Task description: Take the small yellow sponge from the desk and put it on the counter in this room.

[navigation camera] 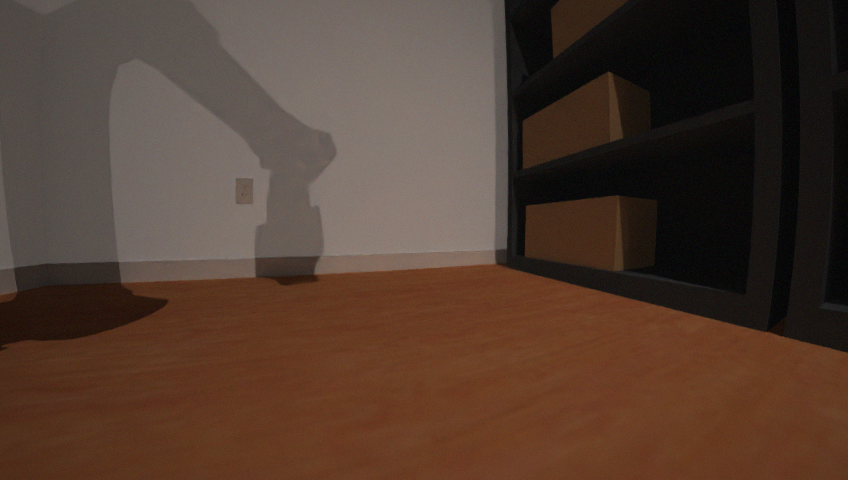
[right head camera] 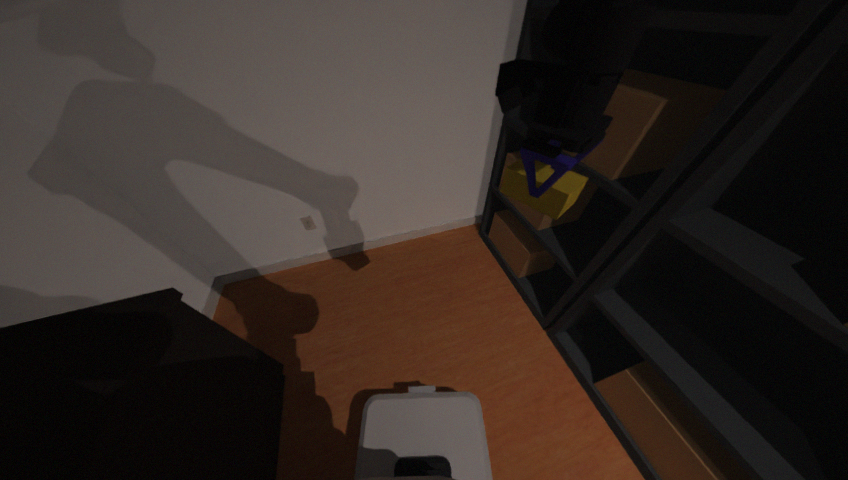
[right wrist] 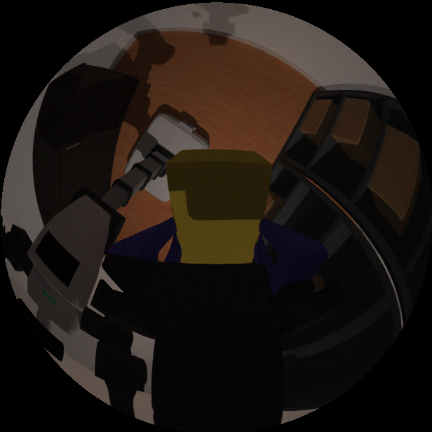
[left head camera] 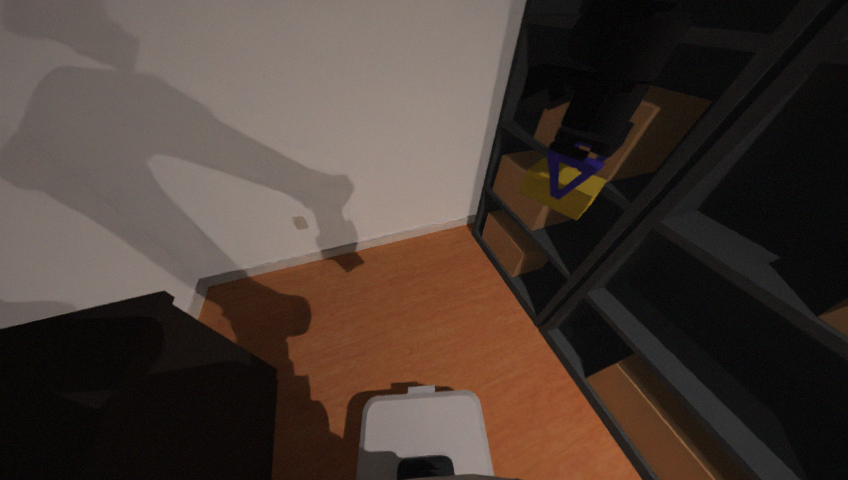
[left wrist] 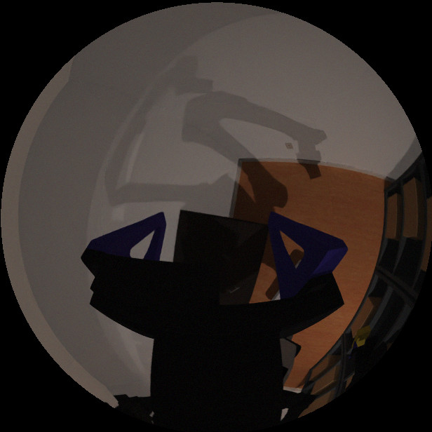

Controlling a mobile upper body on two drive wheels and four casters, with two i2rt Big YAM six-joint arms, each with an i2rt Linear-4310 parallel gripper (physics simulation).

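Frame: origin at the left arm's base, x down, y right, z back, level; metres.
Where they show: right gripper, fingertip midpoint: (right head camera: 543, 187) (left head camera: 562, 189).
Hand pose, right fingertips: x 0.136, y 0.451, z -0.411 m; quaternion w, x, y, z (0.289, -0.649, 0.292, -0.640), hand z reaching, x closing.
Each offset is from my right fingertips to the top centre of the thing. "pt": to the spot under its first point.
A yellow sponge {dx -0.025, dy -0.004, dz -0.004 m} (left head camera: 574, 204) (right head camera: 552, 202) (left wrist: 363, 334) (right wrist: 220, 242) is held between the blue fingers of my right gripper (left head camera: 559, 179) (right wrist: 217, 217), which is shut on it. The right gripper is in the air in front of the dark shelves, at the upper right of both head camera views. My left gripper (left wrist: 216, 217) is open, its two blue fingers wide apart with no object between them. It does not show in the head camera views. I cannot identify the counter or the desk with certainty in these views.
A dark block of furniture {pt dx +0.717, dy -0.922, dz +0.087 m} (left head camera: 220, 386) (right head camera: 226, 386) (right wrist: 87, 110) stands at the left. Tall dark shelves (left head camera: 630, 228) (navigation camera: 764, 178) with cardboard boxes {pt dx +1.007, dy +0.417, dz -0.818 m} (left head camera: 502, 240) (navigation camera: 571, 231) stand at the right. A pale wall (left head camera: 386, 118) (navigation camera: 404, 148) is ahead. My white base (left head camera: 428, 422) shows at the bottom.
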